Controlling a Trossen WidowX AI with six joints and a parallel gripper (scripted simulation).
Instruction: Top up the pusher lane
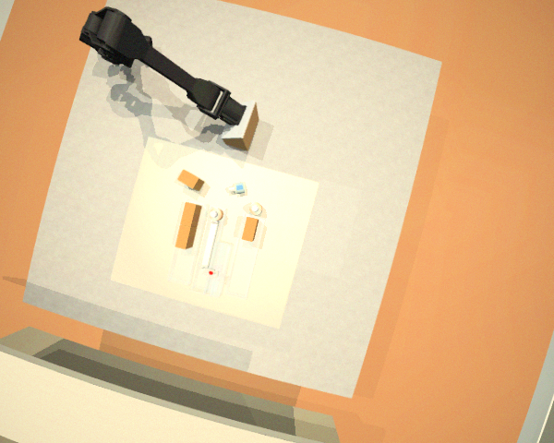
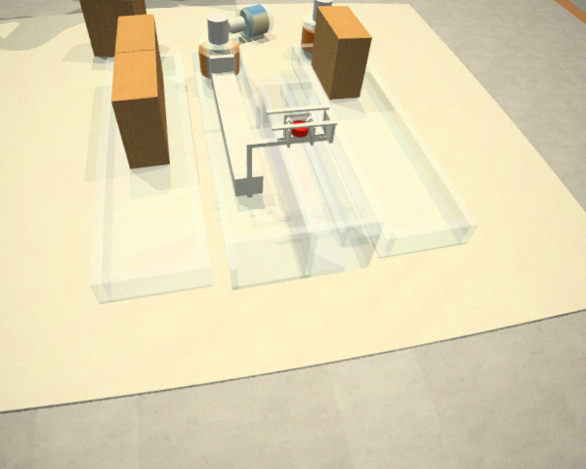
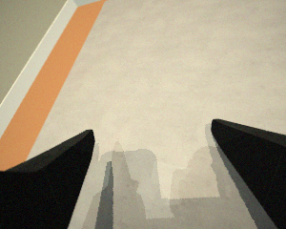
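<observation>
Right now the pusher is 56 cm ahead of my gripper tip, 63 cm to the left of it and 3 cm above it.
</observation>
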